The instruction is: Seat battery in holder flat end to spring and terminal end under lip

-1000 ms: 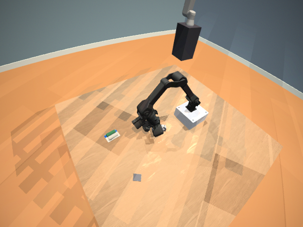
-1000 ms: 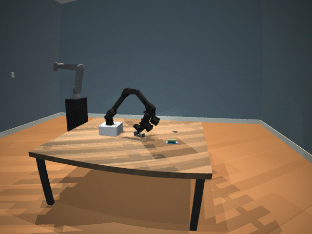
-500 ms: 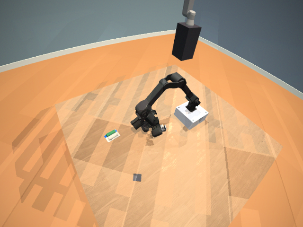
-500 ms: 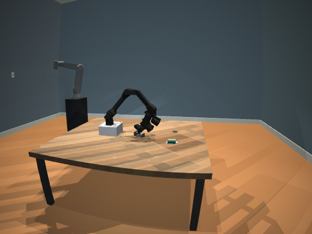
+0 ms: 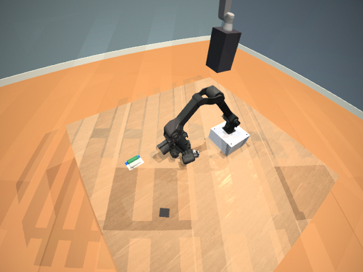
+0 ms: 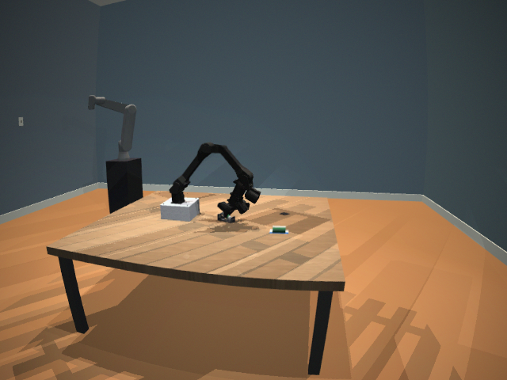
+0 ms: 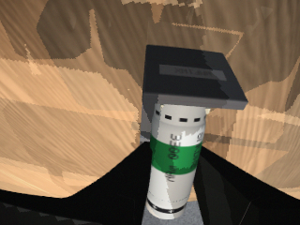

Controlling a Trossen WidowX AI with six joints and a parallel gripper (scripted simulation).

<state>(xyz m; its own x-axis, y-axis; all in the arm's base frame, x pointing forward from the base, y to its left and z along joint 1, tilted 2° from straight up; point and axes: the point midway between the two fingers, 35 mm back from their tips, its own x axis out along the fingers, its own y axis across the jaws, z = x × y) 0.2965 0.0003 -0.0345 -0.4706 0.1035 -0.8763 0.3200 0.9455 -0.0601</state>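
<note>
Right now my gripper tip is 1 cm below the battery.
</note>
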